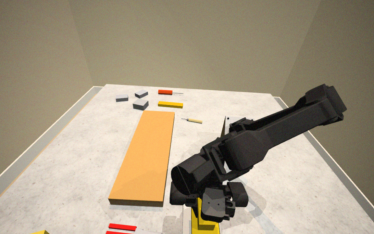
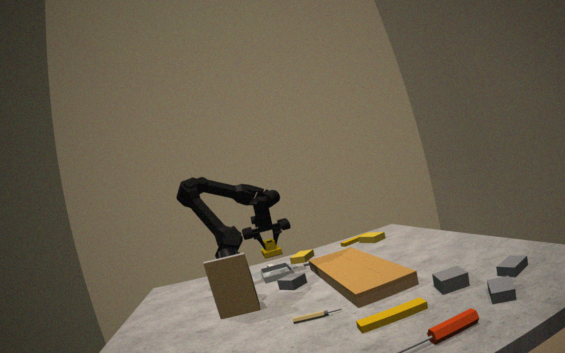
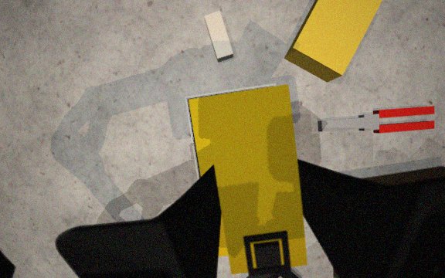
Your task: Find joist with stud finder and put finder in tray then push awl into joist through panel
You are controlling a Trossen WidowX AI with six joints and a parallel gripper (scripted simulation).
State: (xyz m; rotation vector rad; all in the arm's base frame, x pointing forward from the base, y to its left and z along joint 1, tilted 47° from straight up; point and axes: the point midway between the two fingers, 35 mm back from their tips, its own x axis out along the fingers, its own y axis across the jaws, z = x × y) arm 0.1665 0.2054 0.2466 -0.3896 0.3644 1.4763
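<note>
Now: gripper tip 40 mm to the left of the square light and 30 mm below it. Also, from my gripper tip: white tray (10 mm to the right, 100 mm below); then wooden-handled awl (20 mm ahead, 570 mm to the right, 110 mm below); then stud finder (20 mm to the right, 20 mm above).
</note>
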